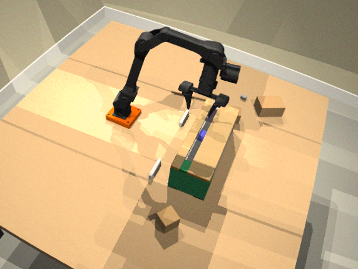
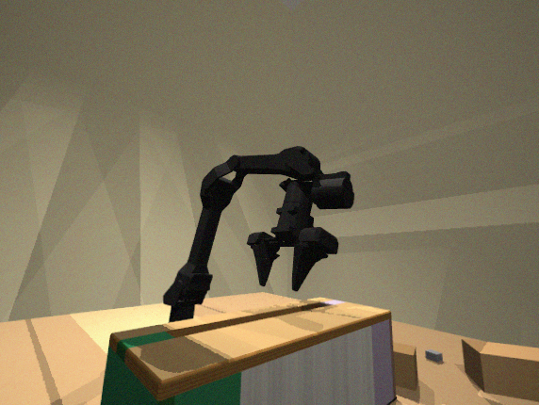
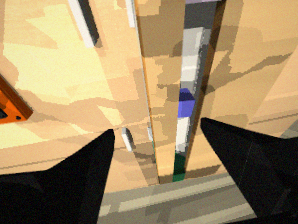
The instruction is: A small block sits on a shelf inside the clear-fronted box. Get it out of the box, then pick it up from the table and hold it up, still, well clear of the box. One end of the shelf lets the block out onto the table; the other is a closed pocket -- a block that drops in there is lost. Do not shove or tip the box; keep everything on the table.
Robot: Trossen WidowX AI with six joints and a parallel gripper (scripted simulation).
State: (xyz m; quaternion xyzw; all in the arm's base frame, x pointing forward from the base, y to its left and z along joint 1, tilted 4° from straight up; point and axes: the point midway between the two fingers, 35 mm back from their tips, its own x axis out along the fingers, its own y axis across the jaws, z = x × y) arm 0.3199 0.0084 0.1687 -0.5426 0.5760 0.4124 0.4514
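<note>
The blue block is 40 mm ahead of my gripper tip, 40 mm to the right of it and 70 mm below it. Also, from my gripper tip: box (30 mm ahead, 60 mm to the right, 100 mm below); grey piece (140 mm ahead, 360 mm to the left, 150 mm below); wooden stick (100 mm behind, 240 mm to the left, 150 mm below).
</note>
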